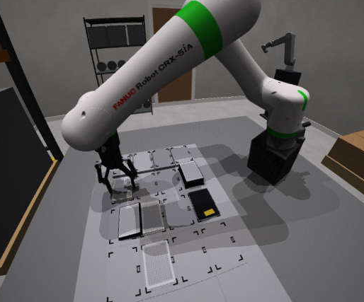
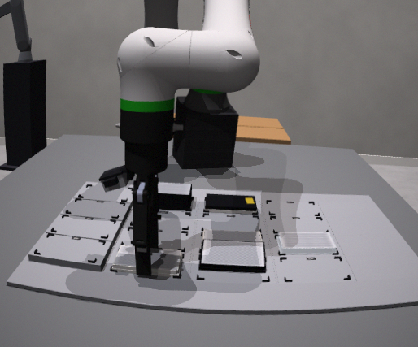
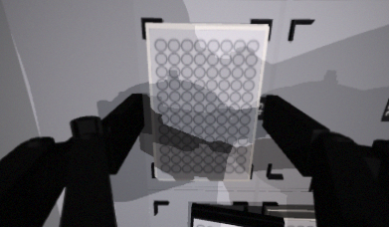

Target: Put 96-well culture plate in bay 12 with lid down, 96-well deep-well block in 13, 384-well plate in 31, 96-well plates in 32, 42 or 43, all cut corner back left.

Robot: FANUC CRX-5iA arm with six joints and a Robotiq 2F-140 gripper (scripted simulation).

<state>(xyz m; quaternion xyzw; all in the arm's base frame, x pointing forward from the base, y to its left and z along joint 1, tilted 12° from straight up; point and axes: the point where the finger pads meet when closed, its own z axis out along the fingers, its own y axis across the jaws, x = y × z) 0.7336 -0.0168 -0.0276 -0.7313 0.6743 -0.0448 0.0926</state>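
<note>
The black-rimmed 96-well plate is 16 cm to the left of my hand, 4 cm behind it and 1 cm below it. From my hand the other things lie so: 384-well plate 32 cm to the left, 14 cm behind, 2 cm below; then deep-well block 32 cm behind, 3 cm to the right, 1 cm below.
</note>
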